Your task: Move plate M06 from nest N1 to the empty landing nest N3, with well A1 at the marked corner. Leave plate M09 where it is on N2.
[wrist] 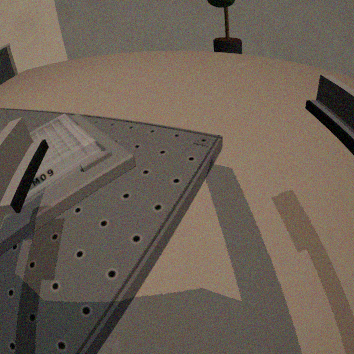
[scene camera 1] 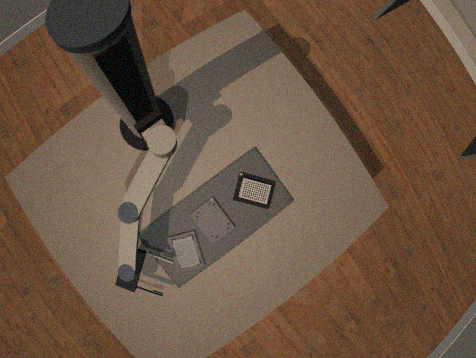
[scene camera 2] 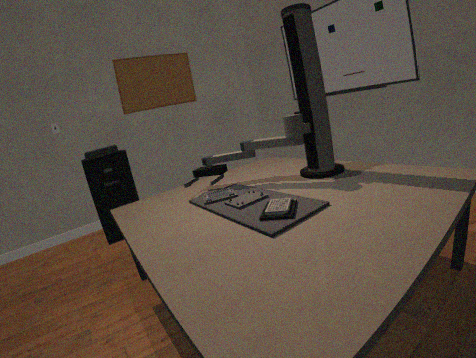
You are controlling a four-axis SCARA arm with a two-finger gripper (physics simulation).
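Note:
My gripper (scene camera 1: pixel 167 278) (scene camera 2: pixel 200 184) (wrist: pixel 179 99) is open and empty, raised above the table off the deck's end; one finger is close to plate M09. Plate M09 (scene camera 1: pixel 186 251) (scene camera 2: pixel 219 194) (wrist: pixel 65 145), pale, its label readable in the wrist view, sits in its grey nest N2 (wrist: pixel 95 186). A white many-welled plate (scene camera 1: pixel 255 191) (scene camera 2: pixel 279 204), apparently M06, sits in a black nest (scene camera 1: pixel 253 203) (scene camera 2: pixel 275 218) at the deck's far end. Its label and well A1 are too small to read. The grey middle nest (scene camera 1: pixel 213 218) (scene camera 2: pixel 246 199), apparently N3, holds no plate.
The grey deck board (scene camera 1: pixel 235 224) (scene camera 2: pixel 307 208) (wrist: pixel 125 220) has rows of holes and lies on the tan table (scene camera 1: pixel 320 200) (scene camera 2: pixel 300 280) (wrist: pixel 175 90). The arm's column (scene camera 1: pixel 127 75) (scene camera 2: pixel 317 90) stands behind the deck. A potted plant (wrist: pixel 227 46) shows beyond the table.

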